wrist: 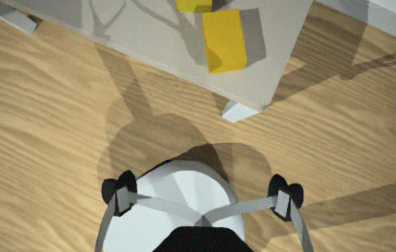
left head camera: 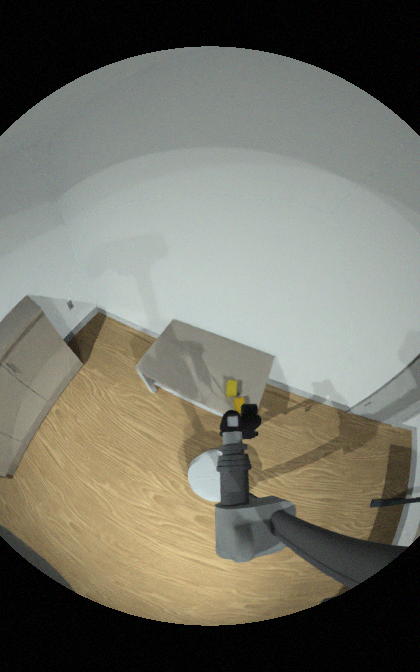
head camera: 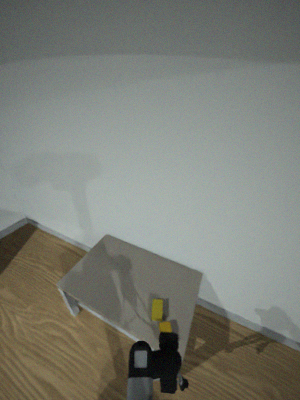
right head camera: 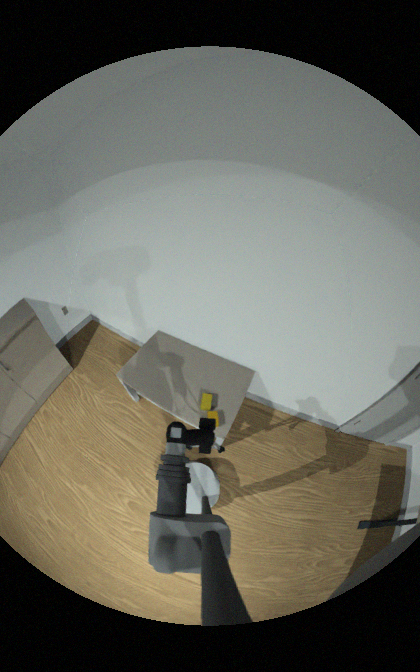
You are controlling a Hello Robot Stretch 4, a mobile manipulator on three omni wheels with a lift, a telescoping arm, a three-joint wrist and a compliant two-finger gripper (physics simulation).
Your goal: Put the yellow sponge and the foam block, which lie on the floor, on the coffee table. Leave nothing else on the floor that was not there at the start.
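Pixels of known places: gripper, fingertip midpoint: (wrist: 202, 187); robot's base at its link origin: (left head camera: 215, 473) (right head camera: 190, 486).
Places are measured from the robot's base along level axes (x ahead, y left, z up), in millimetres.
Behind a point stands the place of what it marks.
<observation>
Two blocks lie apart on the coffee table (head camera: 105, 265) @[y 294, x 878, z 422 mm] (left head camera: 170, 345) @[y 345, x 922, z 422 mm] (right head camera: 150, 360) @[y 345, x 877, z 422 mm] (wrist: 160, 52) @[y -20, x 441, z 422 mm], near its right end. One is a lemon-yellow block (head camera: 157, 309) @[y -89, x 553, z 467 mm] (left head camera: 231, 388) @[y -88, x 549, z 467 mm] (right head camera: 206, 401) @[y -92, x 552, z 467 mm] (wrist: 195, 6) @[y -86, x 512, z 444 mm]; the other is an amber block (head camera: 165, 327) @[y -129, x 463, z 467 mm] (left head camera: 239, 404) @[y -130, x 440, z 467 mm] (right head camera: 213, 418) (wrist: 225, 41) @[y -133, x 438, z 467 mm], closer to the front right corner. I cannot tell for certain which is the sponge and which the foam. My gripper (wrist: 202, 187) @[y -86, x 235, z 595 mm] is open and empty, off the table's front edge and above the floor. In the head view its body hides part of the table's front corner.
A white round object (left head camera: 204, 475) @[y 86, x 0, z 187 mm] (right head camera: 202, 485) @[y -85, x 20, z 187 mm] (wrist: 175, 215) stands on the floor below the gripper, in front of the table. A beige cabinet (left head camera: 42, 372) @[y 1612, x 595, z 388 mm] (right head camera: 35, 370) @[y 1594, x 633, z 382 mm] stands at the left. A wall runs behind the table. A dark bar (left head camera: 395, 501) @[y -1799, x -881, z 109 mm] (right head camera: 387, 524) shows at the right.
</observation>
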